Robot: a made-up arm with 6 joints.
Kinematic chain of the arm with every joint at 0, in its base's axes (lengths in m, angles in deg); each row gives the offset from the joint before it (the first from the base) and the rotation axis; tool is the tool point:
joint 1: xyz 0 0 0.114 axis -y
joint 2: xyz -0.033 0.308 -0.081 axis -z
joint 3: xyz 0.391 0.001 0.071 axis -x
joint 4: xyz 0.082 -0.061 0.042 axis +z
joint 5: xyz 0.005 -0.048 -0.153 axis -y
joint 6: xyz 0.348 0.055 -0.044 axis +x
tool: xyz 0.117 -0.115 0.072
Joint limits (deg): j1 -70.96..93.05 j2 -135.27..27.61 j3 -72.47..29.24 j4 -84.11..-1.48 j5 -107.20..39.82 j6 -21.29..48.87
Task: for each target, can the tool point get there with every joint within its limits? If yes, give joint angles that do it. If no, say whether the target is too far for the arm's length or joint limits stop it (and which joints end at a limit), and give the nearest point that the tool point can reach.
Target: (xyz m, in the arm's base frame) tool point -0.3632 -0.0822 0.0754
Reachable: no: joint limits stop it (at a limit: joint 1, joint 2, joint 3, joint 5, joint 6) | nearest point -0.3869 -0.1280 -0.0260 | short by 0.114 m
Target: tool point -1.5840 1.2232 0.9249
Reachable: no: too far | nearest point -0.7841 0.7959 0.5154 | short by 0.995 m
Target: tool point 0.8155 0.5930 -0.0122
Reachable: yes | joints 26.48 -40.52 -32.41 -41.94 -10.83 41.47
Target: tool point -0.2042 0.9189 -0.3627
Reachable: yes | joints 0.64 -67.24 -62.77 -34.05 -70.01 36.25
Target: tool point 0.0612 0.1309 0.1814
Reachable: no: joint limits stop it (at a limit: joint 4, joint 5) | nearest point 0.2143 -0.1906 0.3500 | short by 0.394 m
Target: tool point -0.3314 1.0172 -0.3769
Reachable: yes | joints -0.20 -96.43 -47.73 -9.12 -56.48 -0.30
